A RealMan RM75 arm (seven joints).
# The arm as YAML. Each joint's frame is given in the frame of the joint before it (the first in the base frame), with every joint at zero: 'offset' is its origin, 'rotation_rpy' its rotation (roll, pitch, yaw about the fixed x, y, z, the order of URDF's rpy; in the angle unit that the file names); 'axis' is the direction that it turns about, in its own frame. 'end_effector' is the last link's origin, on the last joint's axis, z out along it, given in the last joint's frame.
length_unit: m
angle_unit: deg
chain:
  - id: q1
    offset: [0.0, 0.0, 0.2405]
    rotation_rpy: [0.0, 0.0, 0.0]
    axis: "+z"
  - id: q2
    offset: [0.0, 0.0, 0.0]
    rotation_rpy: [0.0, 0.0, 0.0]
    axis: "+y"
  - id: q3
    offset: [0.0, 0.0, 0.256]
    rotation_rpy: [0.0, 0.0, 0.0]
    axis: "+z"
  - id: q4
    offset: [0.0, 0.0, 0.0]
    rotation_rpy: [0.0, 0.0, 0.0]
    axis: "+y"
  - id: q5
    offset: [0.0, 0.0, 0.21]
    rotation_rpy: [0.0, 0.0, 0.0]
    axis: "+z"
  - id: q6
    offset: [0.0, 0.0, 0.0]
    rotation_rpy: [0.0, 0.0, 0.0]
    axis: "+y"
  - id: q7
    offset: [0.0, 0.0, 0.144]
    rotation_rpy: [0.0, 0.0, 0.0]
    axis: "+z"
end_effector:
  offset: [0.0, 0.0, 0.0]
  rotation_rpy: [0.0, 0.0, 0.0]
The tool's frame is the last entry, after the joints.
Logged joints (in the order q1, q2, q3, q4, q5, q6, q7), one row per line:
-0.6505, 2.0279, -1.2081, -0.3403, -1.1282, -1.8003, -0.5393
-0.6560, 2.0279, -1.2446, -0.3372, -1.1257, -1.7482, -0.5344
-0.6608, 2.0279, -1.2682, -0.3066, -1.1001, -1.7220, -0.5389
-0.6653, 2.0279, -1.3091, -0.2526, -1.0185, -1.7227, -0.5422
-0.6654, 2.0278, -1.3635, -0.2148, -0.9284, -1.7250, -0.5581
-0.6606, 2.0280, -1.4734, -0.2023, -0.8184, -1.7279, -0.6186
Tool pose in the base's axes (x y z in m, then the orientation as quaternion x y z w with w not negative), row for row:
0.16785, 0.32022, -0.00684, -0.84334, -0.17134, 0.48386, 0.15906
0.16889, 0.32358, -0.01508, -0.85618, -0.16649, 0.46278, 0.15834
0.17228, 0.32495, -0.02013, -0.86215, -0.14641, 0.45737, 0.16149
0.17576, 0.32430, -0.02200, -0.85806, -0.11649, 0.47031, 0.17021
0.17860, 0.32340, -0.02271, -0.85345, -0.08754, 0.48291, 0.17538
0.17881, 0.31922, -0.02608, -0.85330, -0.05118, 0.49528, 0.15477
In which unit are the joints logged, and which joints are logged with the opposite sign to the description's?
The joints are logged in radians. Opposite sign: q1, q7.
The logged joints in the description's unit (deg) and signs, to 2 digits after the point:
37.27, 116.19, -69.22, -19.50, -64.64, -103.15, 30.90
37.59, 116.19, -71.31, -19.32, -64.50, -100.16, 30.62
37.86, 116.19, -72.66, -17.57, -63.03, -98.66, 30.88
38.12, 116.19, -75.01, -14.47, -58.36, -98.70, 31.07
38.12, 116.18, -78.12, -12.31, -53.19, -98.84, 31.98
37.85, 116.20, -84.42, -11.59, -46.89, -99.00, 35.44

